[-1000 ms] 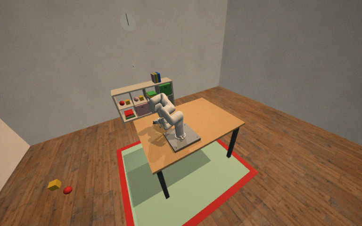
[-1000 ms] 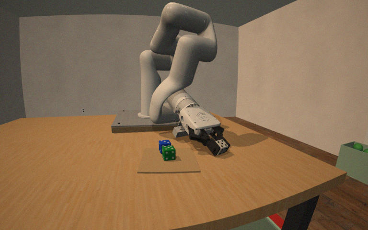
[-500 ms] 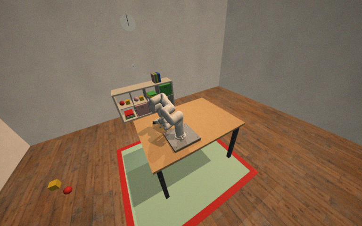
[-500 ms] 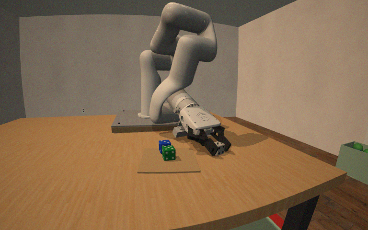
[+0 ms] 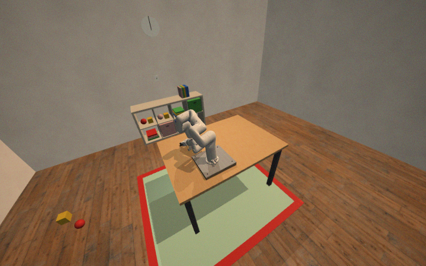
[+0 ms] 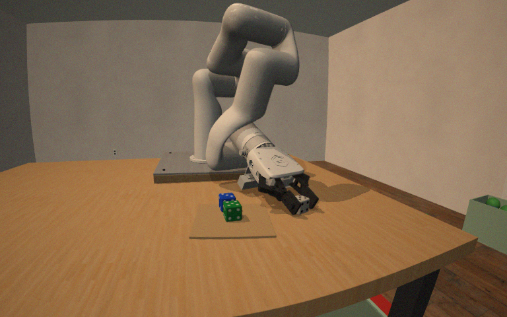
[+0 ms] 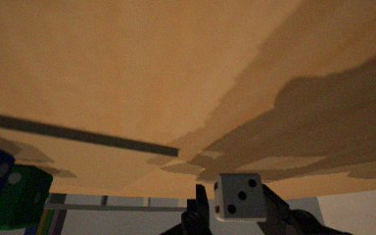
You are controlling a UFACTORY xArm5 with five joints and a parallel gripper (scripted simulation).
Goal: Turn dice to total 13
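Right now the white die is 10 mm below my hand. From my hand the other things lie so: green die: 10 mm ahead, 140 mm to the right, 10 mm below; then blue die: 40 mm behind, 140 mm to the right, 10 mm below; then tan mat: 10 mm ahead, 140 mm to the right, 20 mm below.
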